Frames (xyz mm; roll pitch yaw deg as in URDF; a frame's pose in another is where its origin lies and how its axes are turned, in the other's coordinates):
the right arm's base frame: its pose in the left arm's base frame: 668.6 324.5 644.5 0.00 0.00 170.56
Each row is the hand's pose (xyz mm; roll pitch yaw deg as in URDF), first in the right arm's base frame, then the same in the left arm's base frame.
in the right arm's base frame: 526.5 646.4 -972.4 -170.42 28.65 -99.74
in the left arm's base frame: 43.2 -226.8 -327.9 -170.42 28.65 70.82
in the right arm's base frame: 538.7 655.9 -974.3 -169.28 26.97 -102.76
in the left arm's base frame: 29.6 -234.2 -329.8 -169.28 26.97 67.80
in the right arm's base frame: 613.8 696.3 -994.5 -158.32 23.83 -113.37
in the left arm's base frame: -51.1 -261.7 -350.0 -158.32 23.83 57.19
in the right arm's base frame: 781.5 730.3 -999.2 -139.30 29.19 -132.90
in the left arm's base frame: -222.1 -267.7 -354.7 -139.30 29.19 37.66
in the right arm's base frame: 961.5 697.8 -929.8 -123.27 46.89 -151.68
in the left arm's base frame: -394.3 -206.2 -285.3 -123.27 46.89 18.88
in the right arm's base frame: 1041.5 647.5 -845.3 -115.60 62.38 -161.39
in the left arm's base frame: -465.0 -143.4 -200.8 -115.60 62.38 9.17
